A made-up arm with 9 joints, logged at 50 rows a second.
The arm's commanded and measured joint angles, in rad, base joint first. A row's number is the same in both.
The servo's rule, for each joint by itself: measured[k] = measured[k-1] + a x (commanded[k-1-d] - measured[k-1]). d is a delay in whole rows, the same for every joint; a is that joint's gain. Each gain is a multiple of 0.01, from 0.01 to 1. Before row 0 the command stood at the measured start. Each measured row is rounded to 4 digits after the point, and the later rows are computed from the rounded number. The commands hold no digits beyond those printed.
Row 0, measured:
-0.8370, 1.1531, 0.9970, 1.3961, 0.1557, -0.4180, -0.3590, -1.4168, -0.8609
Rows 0 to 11, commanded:
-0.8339, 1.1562, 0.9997, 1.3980, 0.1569, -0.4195, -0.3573, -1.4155, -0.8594
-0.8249, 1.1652, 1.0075, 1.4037, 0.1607, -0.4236, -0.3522, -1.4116, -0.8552
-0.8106, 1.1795, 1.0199, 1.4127, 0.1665, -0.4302, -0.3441, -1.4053, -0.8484
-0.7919, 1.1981, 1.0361, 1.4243, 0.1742, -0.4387, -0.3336, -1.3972, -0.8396
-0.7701, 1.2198, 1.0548, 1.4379, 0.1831, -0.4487, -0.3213, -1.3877, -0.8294
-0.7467, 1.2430, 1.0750, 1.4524, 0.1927, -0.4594, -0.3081, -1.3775, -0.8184
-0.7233, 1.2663, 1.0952, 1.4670, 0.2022, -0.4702, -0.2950, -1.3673, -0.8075
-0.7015, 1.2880, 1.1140, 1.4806, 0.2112, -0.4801, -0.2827, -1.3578, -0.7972
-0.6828, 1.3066, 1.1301, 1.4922, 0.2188, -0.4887, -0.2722, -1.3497, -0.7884
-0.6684, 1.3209, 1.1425, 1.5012, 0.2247, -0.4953, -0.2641, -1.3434, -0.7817
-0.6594, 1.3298, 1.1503, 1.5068, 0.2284, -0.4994, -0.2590, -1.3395, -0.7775
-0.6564, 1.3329, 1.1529, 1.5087, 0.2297, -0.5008, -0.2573, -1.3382, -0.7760
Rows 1 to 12, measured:
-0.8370, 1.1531, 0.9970, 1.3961, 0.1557, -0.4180, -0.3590, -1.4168, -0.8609
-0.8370, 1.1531, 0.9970, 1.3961, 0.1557, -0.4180, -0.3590, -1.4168, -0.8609
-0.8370, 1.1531, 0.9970, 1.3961, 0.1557, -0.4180, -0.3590, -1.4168, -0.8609
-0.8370, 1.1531, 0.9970, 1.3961, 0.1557, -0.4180, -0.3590, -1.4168, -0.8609
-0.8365, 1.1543, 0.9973, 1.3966, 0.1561, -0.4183, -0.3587, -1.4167, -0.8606
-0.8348, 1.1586, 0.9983, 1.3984, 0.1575, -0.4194, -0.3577, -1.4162, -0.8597
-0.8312, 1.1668, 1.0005, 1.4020, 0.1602, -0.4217, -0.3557, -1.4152, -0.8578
-0.8253, 1.1790, 1.0041, 1.4076, 0.1644, -0.4253, -0.3524, -1.4136, -0.8547
-0.8170, 1.1949, 1.0092, 1.4152, 0.1700, -0.4302, -0.3477, -1.4113, -0.8504
-0.8065, 1.2137, 1.0158, 1.4245, 0.1768, -0.4363, -0.3418, -1.4083, -0.8450
-0.7940, 1.2342, 1.0237, 1.4351, 0.1844, -0.4434, -0.3348, -1.4046, -0.8386
-0.7801, 1.2552, 1.0327, 1.4465, 0.1924, -0.4511, -0.3270, -1.4004, -0.8316
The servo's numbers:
d 4
a 0.15 0.39 0.10 0.25 0.30 0.21 0.15 0.09 0.17

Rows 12 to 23, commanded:
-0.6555, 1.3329, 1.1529, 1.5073, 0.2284, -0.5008, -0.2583, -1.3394, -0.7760
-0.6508, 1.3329, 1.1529, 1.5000, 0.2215, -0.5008, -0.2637, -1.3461, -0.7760
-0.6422, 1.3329, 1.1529, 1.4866, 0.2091, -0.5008, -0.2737, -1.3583, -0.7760
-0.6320, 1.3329, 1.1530, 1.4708, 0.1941, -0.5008, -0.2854, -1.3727, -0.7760
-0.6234, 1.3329, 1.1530, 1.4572, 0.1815, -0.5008, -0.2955, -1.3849, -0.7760
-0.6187, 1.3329, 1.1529, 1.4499, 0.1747, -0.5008, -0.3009, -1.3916, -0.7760
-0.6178, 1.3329, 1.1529, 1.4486, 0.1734, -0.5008, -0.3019, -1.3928, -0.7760
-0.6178, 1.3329, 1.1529, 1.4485, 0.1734, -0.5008, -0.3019, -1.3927, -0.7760
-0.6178, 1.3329, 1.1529, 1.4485, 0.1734, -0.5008, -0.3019, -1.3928, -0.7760
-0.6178, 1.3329, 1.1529, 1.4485, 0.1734, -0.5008, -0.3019, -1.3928, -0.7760
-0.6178, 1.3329, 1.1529, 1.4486, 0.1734, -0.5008, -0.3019, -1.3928, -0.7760
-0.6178, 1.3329, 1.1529, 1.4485, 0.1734, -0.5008, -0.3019, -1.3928, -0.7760
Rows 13 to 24, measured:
-0.7655, 1.2752, 1.0424, 1.4579, 0.2003, -0.4590, -0.3188, -1.3958, -0.8243
-0.7509, 1.2930, 1.0524, 1.4687, 0.2076, -0.4666, -0.3106, -1.3911, -0.8171
-0.7372, 1.3074, 1.0622, 1.4782, 0.2138, -0.4735, -0.3029, -1.3865, -0.8104
-0.7251, 1.3173, 1.0713, 1.4858, 0.2186, -0.4792, -0.2961, -1.3822, -0.8046
-0.7147, 1.3234, 1.0795, 1.4912, 0.2215, -0.4837, -0.2904, -1.3783, -0.7997
-0.7051, 1.3271, 1.0868, 1.4934, 0.2215, -0.4873, -0.2864, -1.3754, -0.7957
-0.6957, 1.3294, 1.0934, 1.4917, 0.2178, -0.4901, -0.2845, -1.3739, -0.7924
-0.6861, 1.3308, 1.0994, 1.4865, 0.2107, -0.4923, -0.2846, -1.3738, -0.7896
-0.6767, 1.3316, 1.1048, 1.4792, 0.2019, -0.4941, -0.2862, -1.3748, -0.7873
-0.6680, 1.3321, 1.1096, 1.4719, 0.1937, -0.4955, -0.2884, -1.3763, -0.7854
-0.6605, 1.3324, 1.1139, 1.4661, 0.1876, -0.4966, -0.2904, -1.3778, -0.7838
-0.6541, 1.3326, 1.1178, 1.4617, 0.1833, -0.4975, -0.2921, -1.3791, -0.7825

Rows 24 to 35, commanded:
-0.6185, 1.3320, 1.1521, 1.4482, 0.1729, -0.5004, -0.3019, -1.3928, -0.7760
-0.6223, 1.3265, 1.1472, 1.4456, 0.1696, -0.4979, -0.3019, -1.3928, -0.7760
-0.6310, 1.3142, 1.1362, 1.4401, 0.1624, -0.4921, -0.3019, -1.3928, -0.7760
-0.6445, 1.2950, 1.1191, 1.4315, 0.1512, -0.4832, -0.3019, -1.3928, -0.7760
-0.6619, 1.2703, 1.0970, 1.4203, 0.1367, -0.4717, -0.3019, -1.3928, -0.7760
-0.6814, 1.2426, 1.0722, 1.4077, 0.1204, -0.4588, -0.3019, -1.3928, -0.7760
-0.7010, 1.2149, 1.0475, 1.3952, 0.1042, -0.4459, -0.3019, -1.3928, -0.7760
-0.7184, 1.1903, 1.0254, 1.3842, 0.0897, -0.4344, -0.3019, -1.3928, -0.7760
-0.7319, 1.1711, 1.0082, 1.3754, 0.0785, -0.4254, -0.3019, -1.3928, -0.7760
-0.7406, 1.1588, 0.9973, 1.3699, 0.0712, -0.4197, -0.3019, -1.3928, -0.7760
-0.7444, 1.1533, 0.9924, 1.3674, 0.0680, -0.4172, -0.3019, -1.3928, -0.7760
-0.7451, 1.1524, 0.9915, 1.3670, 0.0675, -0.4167, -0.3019, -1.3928, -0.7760
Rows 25 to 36, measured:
-0.6487, 1.3327, 1.1213, 1.4584, 0.1803, -0.4982, -0.2936, -1.3803, -0.7814
-0.6441, 1.3328, 1.1245, 1.4559, 0.1782, -0.4987, -0.2948, -1.3814, -0.7805
-0.6402, 1.3328, 1.1273, 1.4541, 0.1768, -0.4991, -0.2959, -1.3824, -0.7797
-0.6368, 1.3328, 1.1299, 1.4527, 0.1758, -0.4995, -0.2968, -1.3833, -0.7791
-0.6341, 1.3325, 1.1321, 1.4516, 0.1749, -0.4997, -0.2976, -1.3842, -0.7786
-0.6323, 1.3302, 1.1336, 1.4501, 0.1733, -0.4993, -0.2982, -1.3850, -0.7782
-0.6321, 1.3240, 1.1339, 1.4476, 0.1700, -0.4978, -0.2988, -1.3857, -0.7778
-0.6340, 1.3127, 1.1324, 1.4436, 0.1644, -0.4947, -0.2993, -1.3863, -0.7775
-0.6382, 1.2962, 1.1289, 1.4378, 0.1561, -0.4899, -0.2997, -1.3869, -0.7772
-0.6447, 1.2753, 1.1232, 1.4303, 0.1454, -0.4834, -0.3000, -1.3874, -0.7770
-0.6531, 1.2517, 1.1156, 1.4215, 0.1330, -0.4755, -0.3003, -1.3879, -0.7768
-0.6629, 1.2278, 1.1066, 1.4122, 0.1200, -0.4669, -0.3005, -1.3883, -0.7767

